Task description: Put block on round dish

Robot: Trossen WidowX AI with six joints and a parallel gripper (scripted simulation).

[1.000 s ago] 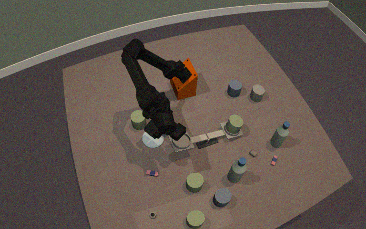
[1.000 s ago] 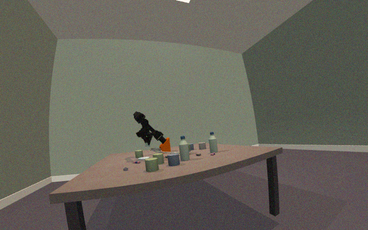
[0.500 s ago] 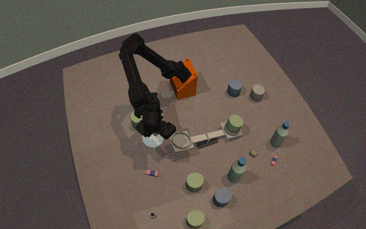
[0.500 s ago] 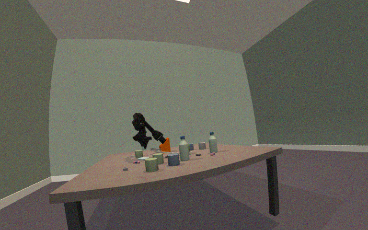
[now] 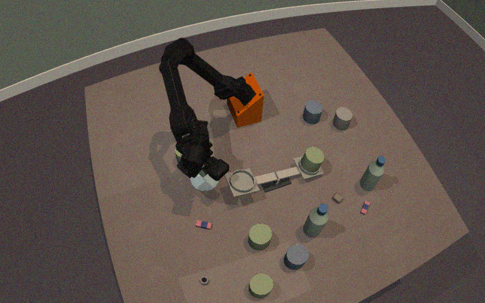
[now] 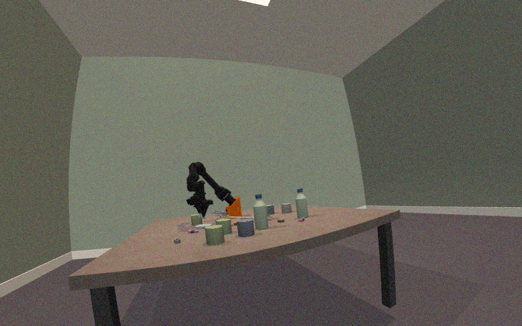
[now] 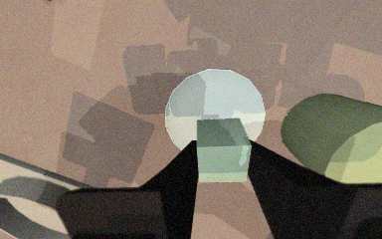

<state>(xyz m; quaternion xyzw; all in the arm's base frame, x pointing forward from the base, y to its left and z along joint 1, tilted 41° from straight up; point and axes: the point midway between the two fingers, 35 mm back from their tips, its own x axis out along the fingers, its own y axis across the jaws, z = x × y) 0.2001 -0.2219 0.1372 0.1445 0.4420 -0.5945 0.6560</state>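
My gripper tip is 60 mm above the round dish. From my gripper tip the other things lie so: balance 110 mm ahead, 220 mm to the left, 40 mm below; then balance beam 110 mm ahead, 220 mm to the left, 20 mm below; then green block 10 mm above.
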